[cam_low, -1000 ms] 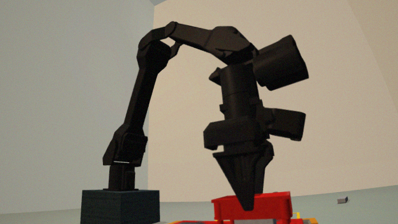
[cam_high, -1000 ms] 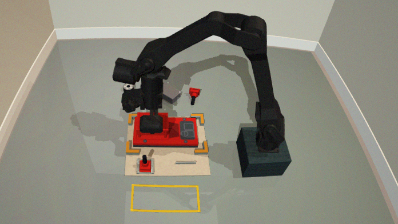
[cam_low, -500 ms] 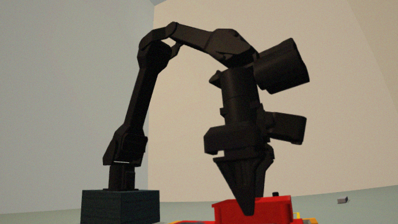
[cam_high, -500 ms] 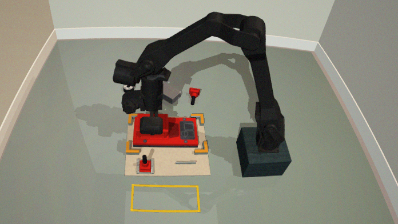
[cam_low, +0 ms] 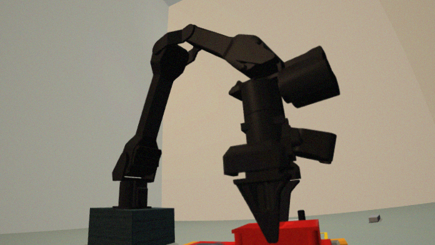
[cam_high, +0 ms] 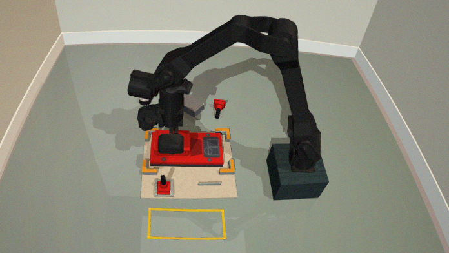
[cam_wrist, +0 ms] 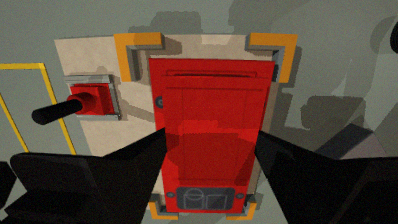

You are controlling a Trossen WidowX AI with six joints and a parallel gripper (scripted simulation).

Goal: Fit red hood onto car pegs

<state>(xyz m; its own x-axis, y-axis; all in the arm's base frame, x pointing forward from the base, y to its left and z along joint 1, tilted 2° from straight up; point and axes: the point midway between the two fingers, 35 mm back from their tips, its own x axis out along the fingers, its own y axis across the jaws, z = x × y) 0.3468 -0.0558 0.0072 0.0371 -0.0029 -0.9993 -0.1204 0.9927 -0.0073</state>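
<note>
Now: gripper tip 1 cm below the red hood. From my gripper tip the other things lie so: grey engine block (2 cm below); black wheel (12 cm ahead, 20 cm to the right, 3 cm below); jig (4 cm behind, 2 cm to the left, 3 cm below).
</note>
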